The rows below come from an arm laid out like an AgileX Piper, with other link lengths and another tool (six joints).
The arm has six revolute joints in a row. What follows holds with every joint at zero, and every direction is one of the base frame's. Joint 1 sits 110.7 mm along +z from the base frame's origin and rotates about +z. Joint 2 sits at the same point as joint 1 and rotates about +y. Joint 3 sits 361.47 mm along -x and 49.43 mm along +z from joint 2 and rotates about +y. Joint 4 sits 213.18 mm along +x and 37.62 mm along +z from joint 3 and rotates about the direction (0.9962, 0, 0.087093). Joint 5 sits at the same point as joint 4 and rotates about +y. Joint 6 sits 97.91 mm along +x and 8.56 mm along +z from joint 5 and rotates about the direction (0.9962, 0, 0.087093). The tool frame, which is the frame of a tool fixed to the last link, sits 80.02 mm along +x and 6 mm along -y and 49.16 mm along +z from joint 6; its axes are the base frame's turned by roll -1.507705, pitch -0.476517 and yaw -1.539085 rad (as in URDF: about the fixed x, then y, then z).
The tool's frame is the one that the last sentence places.
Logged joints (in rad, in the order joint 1, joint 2, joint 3, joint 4, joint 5, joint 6), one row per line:
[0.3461 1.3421 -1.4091 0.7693 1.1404 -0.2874]
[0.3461 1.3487 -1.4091 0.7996 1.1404 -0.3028]
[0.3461 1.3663 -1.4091 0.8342 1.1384 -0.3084]
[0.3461 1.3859 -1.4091 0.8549 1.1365 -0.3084]
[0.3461 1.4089 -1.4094 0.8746 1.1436 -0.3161]
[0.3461 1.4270 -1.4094 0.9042 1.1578 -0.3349]
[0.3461 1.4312 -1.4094 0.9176 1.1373 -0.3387]
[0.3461 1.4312 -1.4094 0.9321 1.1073 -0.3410]
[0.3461 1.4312 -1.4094 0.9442 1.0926 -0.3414]
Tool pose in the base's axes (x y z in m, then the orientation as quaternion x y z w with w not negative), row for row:
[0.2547 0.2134 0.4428 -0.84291 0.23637 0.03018 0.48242]
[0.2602 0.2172 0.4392 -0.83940 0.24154 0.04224 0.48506]
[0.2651 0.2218 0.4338 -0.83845 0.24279 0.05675 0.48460]
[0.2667 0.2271 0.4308 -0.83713 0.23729 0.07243 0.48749]
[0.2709 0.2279 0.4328 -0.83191 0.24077 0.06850 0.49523]
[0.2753 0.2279 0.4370 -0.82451 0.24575 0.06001 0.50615]
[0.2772 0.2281 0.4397 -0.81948 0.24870 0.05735 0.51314]
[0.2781 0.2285 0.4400 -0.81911 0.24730 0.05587 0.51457]
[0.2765 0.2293 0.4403 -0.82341 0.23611 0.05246 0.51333]
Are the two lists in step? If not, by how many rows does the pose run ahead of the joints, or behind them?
The pose runs 2 rows ahead of the joints: the pose in row i belongs to the joints in row i + 2.
